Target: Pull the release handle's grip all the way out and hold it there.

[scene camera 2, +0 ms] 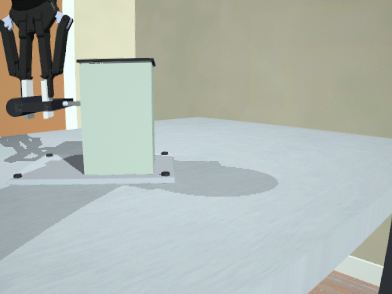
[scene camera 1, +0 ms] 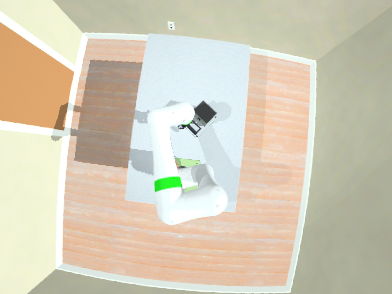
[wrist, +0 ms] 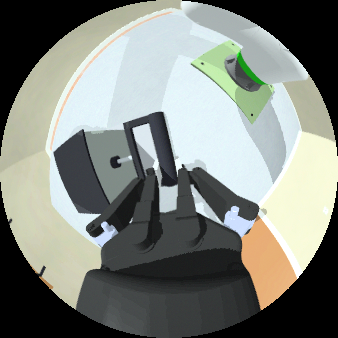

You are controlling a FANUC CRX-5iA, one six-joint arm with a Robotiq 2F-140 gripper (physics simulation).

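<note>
The release handle's dark grip [scene camera 2: 17, 107] [wrist: 161, 135] is a thick round bar on a dark rectangular frame. A thin light rod [scene camera 2: 74, 103] [wrist: 124, 159] joins the frame to the housing, and a short length of it shows between them. The housing [scene camera 1: 205, 110] [scene camera 2: 117, 120] [wrist: 75, 170] is an upright pale green-grey box with a dark top. My gripper [scene camera 2: 37, 105] [wrist: 167, 163] points down and is shut on the grip, with one light pad on each side of the bar, near one end of it in the wrist view. The arm partly covers the gripper in scene camera 1.
The housing stands on a light base plate [scene camera 2: 166, 164] with dark bolts at its corners, on the pale table [scene camera 1: 195, 65] [scene camera 2: 250, 235]. The arm's green mounting plate [scene camera 1: 189, 162] [wrist: 215, 70] lies on the table, apart from the housing.
</note>
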